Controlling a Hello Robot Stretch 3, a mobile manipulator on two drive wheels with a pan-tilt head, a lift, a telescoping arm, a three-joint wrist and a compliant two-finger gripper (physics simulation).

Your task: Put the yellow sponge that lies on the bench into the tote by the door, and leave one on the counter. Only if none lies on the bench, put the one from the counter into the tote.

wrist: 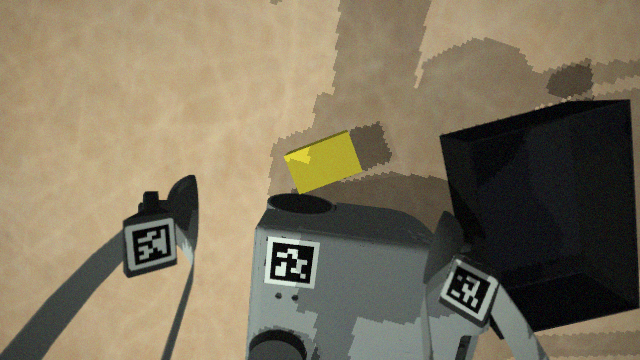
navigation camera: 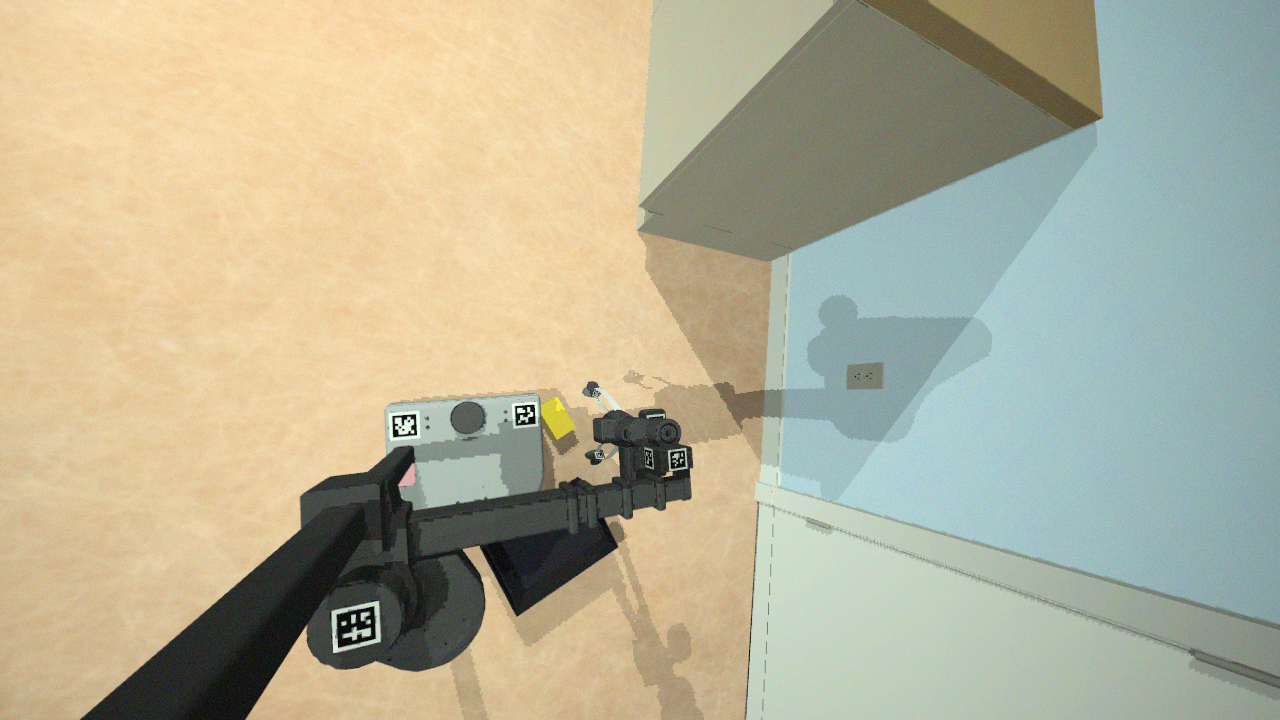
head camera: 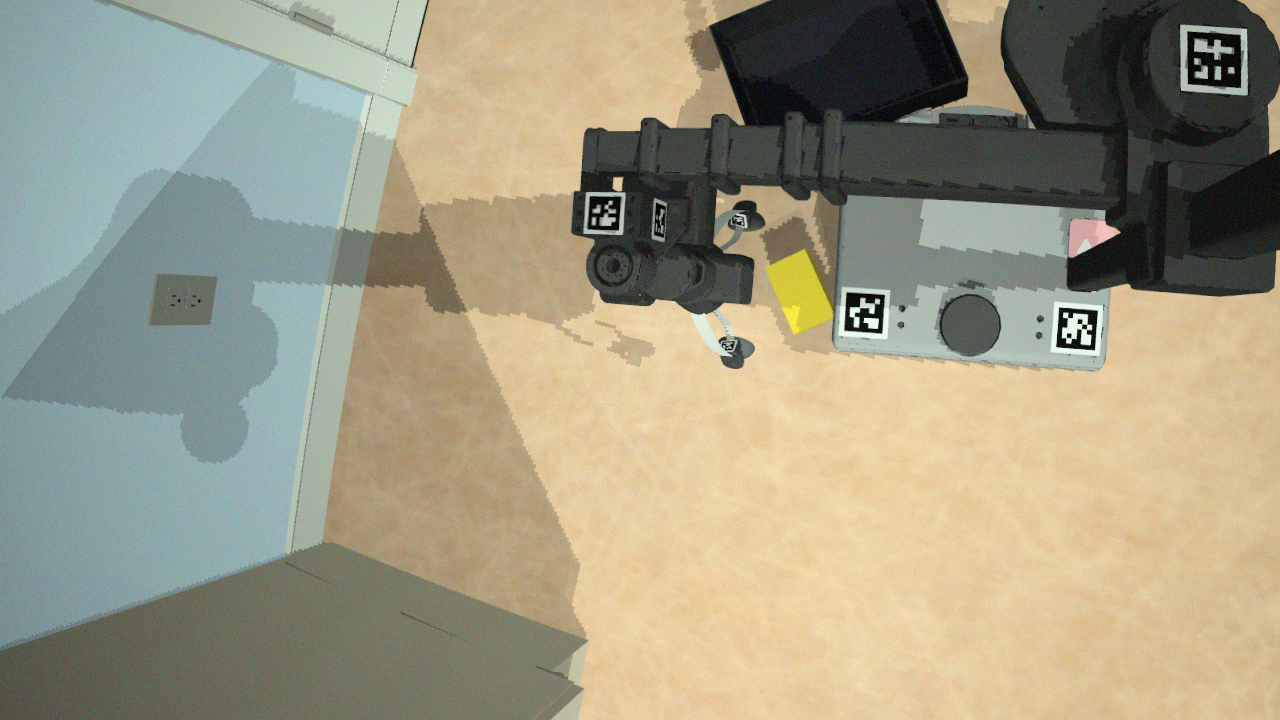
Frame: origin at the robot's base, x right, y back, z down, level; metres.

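Seen in the pictures: gripper, fingertip midpoint: (wrist: 315,218) (navigation camera: 590,422); robot's base, link origin: (wrist: 293,285) (navigation camera: 466,416) (head camera: 967,322).
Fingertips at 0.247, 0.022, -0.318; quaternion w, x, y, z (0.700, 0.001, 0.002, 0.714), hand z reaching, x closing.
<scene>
Offsets run from my fingertips to a thing's top centre, as dx, dy, dz.
The yellow sponge @(-0.015, +0.003, +0.273) (head camera: 799,291) (navigation camera: 556,419) (wrist: 327,162) is a plain yellow block on the floor, close beside the edge of my base. My gripper (head camera: 742,282) (navigation camera: 593,423) (wrist: 315,218) is open with its fingers wide apart and empty. It hangs above the floor, on the wall side of the sponge, apart from it. A black open box, looking like the tote @(-0.057, +0.329, +0.218) (head camera: 939,93) (navigation camera: 565,577) (wrist: 565,300), stands on the floor beside my base, partly hidden by my arm in the head and navigation views. I cannot make out a bench, a door or a second sponge.
My grey base (head camera: 1011,344) (navigation camera: 460,465) (wrist: 340,270) stands next to the sponge. A blue wall with an outlet (head camera: 183,300) (navigation camera: 864,376) is beyond the gripper. A grey-beige cabinet (head camera: 268,644) (navigation camera: 850,134) and a pale cabinet with handles (navigation camera: 895,617) stand along that wall.
</scene>
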